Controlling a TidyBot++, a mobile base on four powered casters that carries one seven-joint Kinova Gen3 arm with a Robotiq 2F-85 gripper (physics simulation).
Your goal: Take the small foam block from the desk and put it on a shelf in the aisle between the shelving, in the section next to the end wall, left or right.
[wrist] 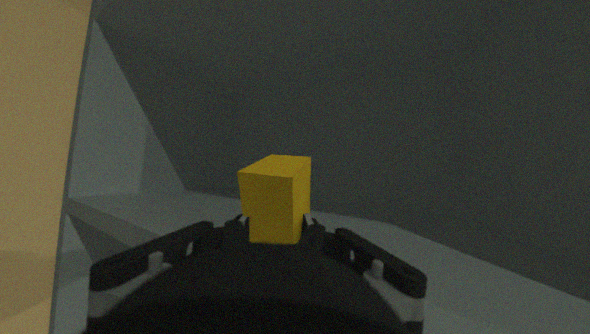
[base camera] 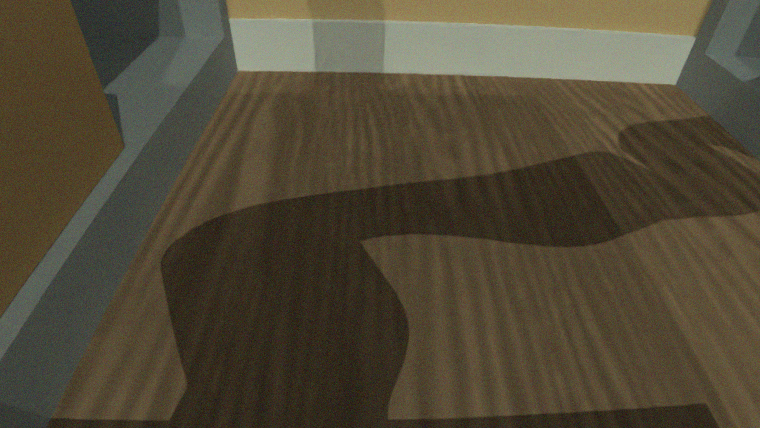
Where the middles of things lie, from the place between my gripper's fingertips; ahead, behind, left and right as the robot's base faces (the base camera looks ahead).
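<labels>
There is the yellow foam block [wrist: 275, 191], and it sits 2 cm above my hand.
</labels>
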